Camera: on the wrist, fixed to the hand. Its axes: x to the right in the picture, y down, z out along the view.
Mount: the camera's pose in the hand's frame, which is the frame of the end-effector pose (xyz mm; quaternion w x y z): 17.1 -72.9 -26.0 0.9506 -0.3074 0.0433 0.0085
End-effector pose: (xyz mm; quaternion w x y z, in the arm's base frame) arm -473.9 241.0 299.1 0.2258 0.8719 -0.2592 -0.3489
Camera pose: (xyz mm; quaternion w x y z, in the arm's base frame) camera -422.9 291.8 265.8 0.4968 0.7722 -0.1368 -0.3716
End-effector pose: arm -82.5 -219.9 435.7 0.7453 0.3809 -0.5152 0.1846
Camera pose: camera -10.7 -249.0 419.1 0.8462 0.1206 -0.5174 0.0399
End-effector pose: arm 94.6 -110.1 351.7 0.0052 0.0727 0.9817 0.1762
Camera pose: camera 66.5 -184.2 351.1 0.0167 -0.0682 -0.8786 -0.4724
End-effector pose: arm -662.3 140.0 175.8 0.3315 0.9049 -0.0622 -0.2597
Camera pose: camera -638.7 206.2 139.2 0.5982 0.7690 0.0274 -0.2240
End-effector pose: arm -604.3 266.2 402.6 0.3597 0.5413 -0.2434 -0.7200
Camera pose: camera -600.7 299.2 330.6 0.5250 0.4331 0.0009 -0.7327
